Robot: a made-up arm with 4 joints. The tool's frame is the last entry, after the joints.
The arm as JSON. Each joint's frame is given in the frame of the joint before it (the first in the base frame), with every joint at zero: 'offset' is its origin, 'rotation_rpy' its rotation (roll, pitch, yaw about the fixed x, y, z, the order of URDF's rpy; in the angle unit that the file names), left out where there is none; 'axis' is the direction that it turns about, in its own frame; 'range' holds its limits. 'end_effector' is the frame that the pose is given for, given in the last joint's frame.
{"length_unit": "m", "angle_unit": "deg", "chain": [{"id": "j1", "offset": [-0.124, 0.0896, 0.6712], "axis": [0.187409, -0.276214, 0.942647], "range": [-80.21, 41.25]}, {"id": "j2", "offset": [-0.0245, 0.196, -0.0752], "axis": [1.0, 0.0, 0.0], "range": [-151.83, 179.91]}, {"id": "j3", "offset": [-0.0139, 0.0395, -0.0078], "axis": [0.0, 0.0, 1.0], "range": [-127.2, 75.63]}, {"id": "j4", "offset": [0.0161, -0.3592, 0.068], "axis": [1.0, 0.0, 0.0], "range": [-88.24, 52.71]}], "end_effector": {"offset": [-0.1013, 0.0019, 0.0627], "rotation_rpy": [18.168, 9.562, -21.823]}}
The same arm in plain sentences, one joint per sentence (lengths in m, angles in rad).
The arm has four revolute joints in a row. What follows holds with every joint at zero, and every direction is one of the base frame's.
The first joint is mounted 0.124 m along -x and 0.0896 m along +y and 0.6712 m along +z from the base frame's origin and rotates about the direction (0.187409, -0.276214, 0.942647), from -1.3999 to 0.7199 rad.
The second joint is mounted 0.0245 m along -x and 0.196 m along +y and 0.0752 m along -z from the first joint and rotates about +x, from -2.6499 to 3.14 rad.
The third joint is mounted 0.0139 m along -x and 0.0395 m along +y and 0.0078 m along -z from the second joint and rotates about +z, from -2.2201 to 1.32 rad.
The fourth joint is mounted 0.0161 m along +x and 0.3592 m along -y and 0.068 m along +z from the third joint and rotates about +x, from -1.5401 to 0.92 rad.
The tool frame, which is the frame that the pose is given for, is mounted 0.1013 m along -x and 0.0019 m along +y and 0.0627 m along +z from the fourth joint; its axes are the base frame's turned by roll 0.3171, pitch 0.1669 and yaw -0.3809 rad (as in URDF: about the fixed x, then y, then z).

